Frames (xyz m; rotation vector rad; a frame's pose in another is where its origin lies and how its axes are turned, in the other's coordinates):
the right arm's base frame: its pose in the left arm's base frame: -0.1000 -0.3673 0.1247 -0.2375 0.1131 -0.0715
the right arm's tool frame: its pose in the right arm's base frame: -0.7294 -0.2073 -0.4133 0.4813 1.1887 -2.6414
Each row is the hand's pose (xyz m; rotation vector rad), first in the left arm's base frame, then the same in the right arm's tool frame.
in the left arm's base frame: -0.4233 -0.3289 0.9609 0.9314 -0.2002 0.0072
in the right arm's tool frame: -0.7429 -0.7352 0.6544 0.0576 0.4736 2.9468
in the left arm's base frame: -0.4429 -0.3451 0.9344 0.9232 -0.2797 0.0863
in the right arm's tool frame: -0.7163 -0.7114 0.6458 0.1365 0.4832 3.0399
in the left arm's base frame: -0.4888 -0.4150 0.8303 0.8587 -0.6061 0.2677
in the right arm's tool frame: -0.6414 -0.6067 0.6102 -0.4896 -0.3878 -2.8698
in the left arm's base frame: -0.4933 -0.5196 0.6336 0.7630 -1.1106 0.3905
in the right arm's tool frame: -0.5810 -0.4156 0.5127 -1.0124 -0.2617 -2.4661
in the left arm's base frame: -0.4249 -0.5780 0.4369 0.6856 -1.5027 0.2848
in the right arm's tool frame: -0.5938 -0.2484 0.3761 -1.4768 -0.1704 -2.2117
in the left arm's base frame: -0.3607 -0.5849 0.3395 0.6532 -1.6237 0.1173
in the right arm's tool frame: -0.6307 -0.1779 0.2906 -1.7087 -0.1199 -2.1829
